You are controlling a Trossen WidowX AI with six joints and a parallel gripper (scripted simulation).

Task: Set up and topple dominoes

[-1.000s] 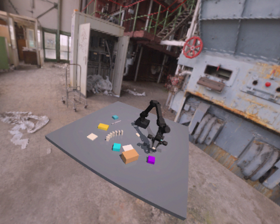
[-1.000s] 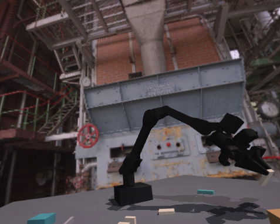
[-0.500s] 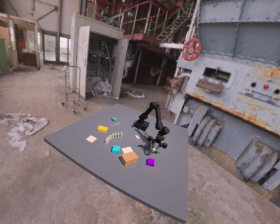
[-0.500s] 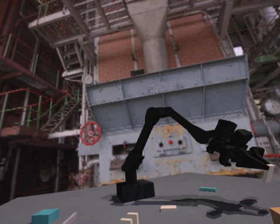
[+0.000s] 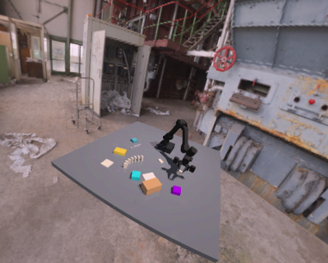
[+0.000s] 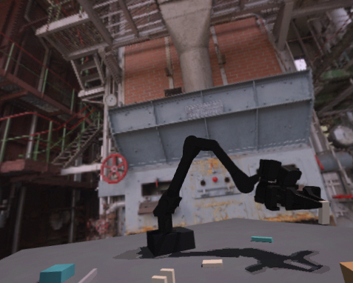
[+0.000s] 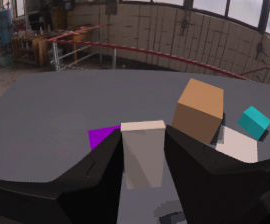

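The purple cube is 8 cm ahead of my gripper tip, 2 cm to the left of it and 11 cm below it. Round my gripper tip: teal cube 9 cm ahead, 31 cm to the right, 11 cm below; then white tile 4 cm ahead, 21 cm to the right, 12 cm below; then orange box 14 cm ahead, 16 cm to the right, 10 cm below.
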